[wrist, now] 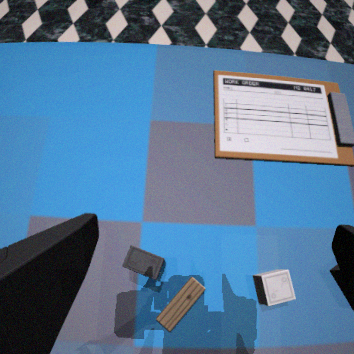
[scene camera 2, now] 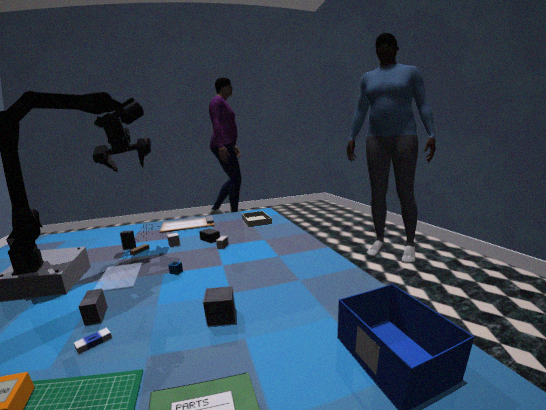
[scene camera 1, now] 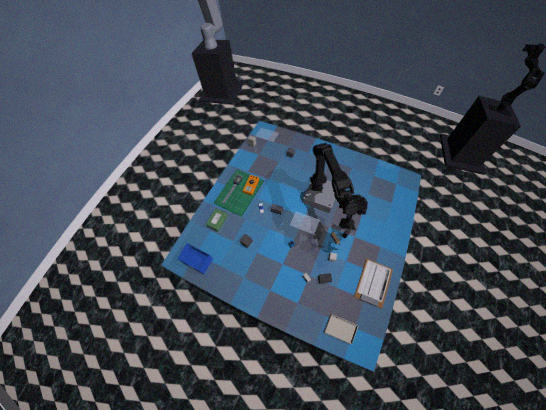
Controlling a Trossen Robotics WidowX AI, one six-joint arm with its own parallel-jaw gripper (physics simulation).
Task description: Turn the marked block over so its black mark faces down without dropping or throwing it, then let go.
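Where they show: gripper, fingertip midpoint: [wrist: 216, 231] [scene camera 2: 129, 168] [scene camera 1: 357, 222]; arm's base, origin of the base link: [scene camera 2: 28, 268] [scene camera 1: 317, 186].
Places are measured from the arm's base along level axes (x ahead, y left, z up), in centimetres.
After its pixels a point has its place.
Note:
No black mark can be made out, so I cannot tell which block is the marked one. A white block [scene camera 1: 333, 256] @(x 41.9, y 16.6, z -2.4 cm) [scene camera 2: 173, 240] @(x 41.5, y 14.6, z -4.0 cm) [wrist: 277, 287] @(x 41.6, y 16.5, z -2.4 cm) has a pale top and a dark side in the wrist view. A smaller pale block [scene camera 1: 306, 277] @(x 56.5, y 4.2, z -3.1 cm) [scene camera 2: 222, 242] @(x 55.6, y 2.2, z -3.9 cm) lies near a dark block [scene camera 1: 325, 278] @(x 54.9, y 14.3, z -2.9 cm) [scene camera 2: 209, 235] @(x 53.6, y 10.6, z -3.4 cm). Another dark block [scene camera 2: 127, 240] @(x 25.7, y 20.9, z -2.8 cm) [wrist: 143, 261] @(x 26.0, y 22.4, z 0.1 cm) stands upright beside a wooden piece [scene camera 1: 335, 238] @(x 30.1, y 16.5, z -4.7 cm) [scene camera 2: 139, 249] @(x 29.5, y 15.1, z -5.1 cm) [wrist: 181, 304] @(x 29.6, y 16.4, z -4.7 cm). My gripper [scene camera 1: 347, 227] [scene camera 2: 129, 167] @(x 30.4, y 22.5, z 21.9 cm) [wrist: 216, 231] @(x 30.4, y 22.5, z 21.9 cm) is open and empty, high above the mat, with its fingers apart.
A clipboard [scene camera 1: 374, 282] @(x 51.0, y 42.0, z -5.5 cm) [scene camera 2: 187, 224] @(x 50.8, y 39.9, z -5.5 cm) [wrist: 216, 115] @(x 39.7, y 43.0, z -5.5 cm) lies beyond the blocks. A shallow tray [scene camera 2: 257, 223] @(x 76.1, y 20.1, z -5.2 cm) is at the back. A small blue cube [scene camera 1: 291, 244] @(x 39.8, y -7.9, z -3.6 cm) [scene camera 2: 175, 267] @(x 38.8, y -9.6, z -4.0 cm), more dark blocks and a blue bin [scene camera 2: 440, 370] @(x 60.0, y -66.9, z -1.4 cm) are elsewhere on the mat. Two people stand beyond it.

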